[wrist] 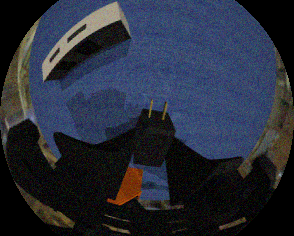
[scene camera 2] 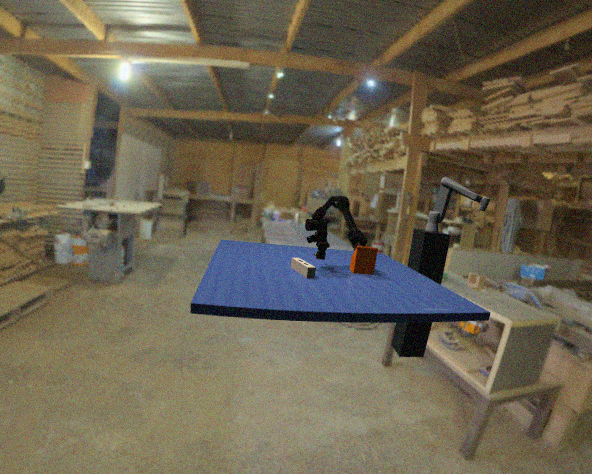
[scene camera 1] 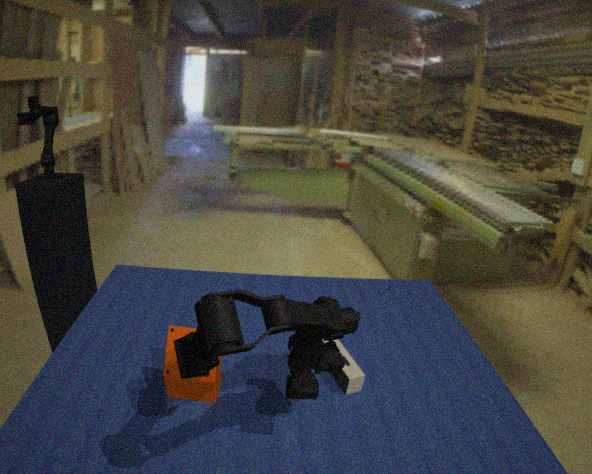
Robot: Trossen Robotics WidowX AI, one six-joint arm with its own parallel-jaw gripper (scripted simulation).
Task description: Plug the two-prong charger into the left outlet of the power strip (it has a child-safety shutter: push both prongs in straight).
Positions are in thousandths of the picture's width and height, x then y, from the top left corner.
The gripper (scene camera 1: 501, 826) holds a black two-prong charger (wrist: 526, 574).
The gripper also shows in the wrist view (wrist: 515, 566).
